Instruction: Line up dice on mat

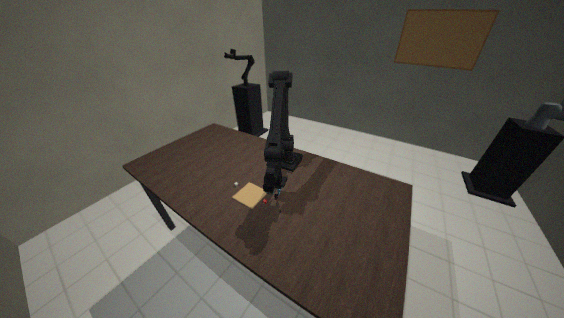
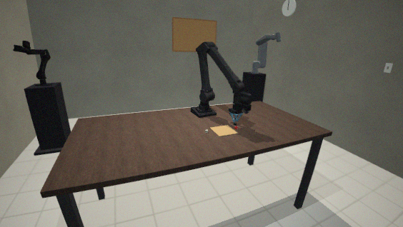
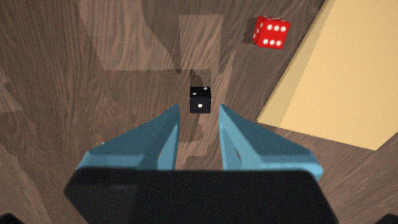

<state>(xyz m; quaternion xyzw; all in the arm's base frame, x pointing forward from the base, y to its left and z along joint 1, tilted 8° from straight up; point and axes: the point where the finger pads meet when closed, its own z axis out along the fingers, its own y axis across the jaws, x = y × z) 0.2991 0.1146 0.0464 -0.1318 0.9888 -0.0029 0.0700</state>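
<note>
The black die lies 3 cm below my hand. Also, from my hand: white die 25 cm to the right, 4 cm ahead, 3 cm below; then red die 6 cm ahead, 3 cm to the right, 3 cm below; then tan mat 13 cm to the right, 6 cm ahead, 3 cm below.
</note>
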